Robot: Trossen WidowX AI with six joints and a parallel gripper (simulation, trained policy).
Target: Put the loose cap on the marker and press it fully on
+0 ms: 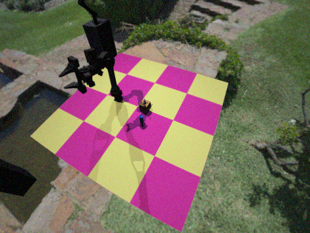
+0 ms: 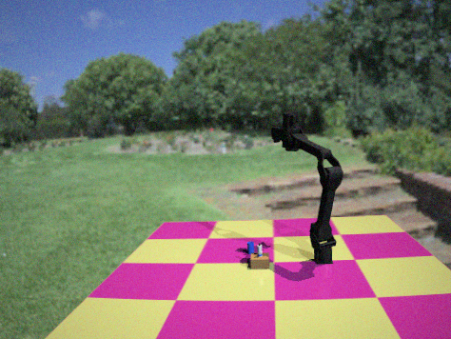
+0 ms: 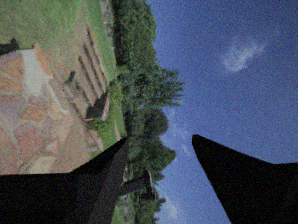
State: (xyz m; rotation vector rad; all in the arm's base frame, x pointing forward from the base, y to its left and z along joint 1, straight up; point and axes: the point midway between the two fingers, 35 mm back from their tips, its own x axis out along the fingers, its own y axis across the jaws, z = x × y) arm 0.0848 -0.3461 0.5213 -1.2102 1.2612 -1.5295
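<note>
My gripper tip is 220 mm short of the blue cap, 270 mm to the right of it and 500 mm above it. Also, from my gripper tip: holder block (180 mm ahead, 410 mm to the left, 510 mm below).
</note>
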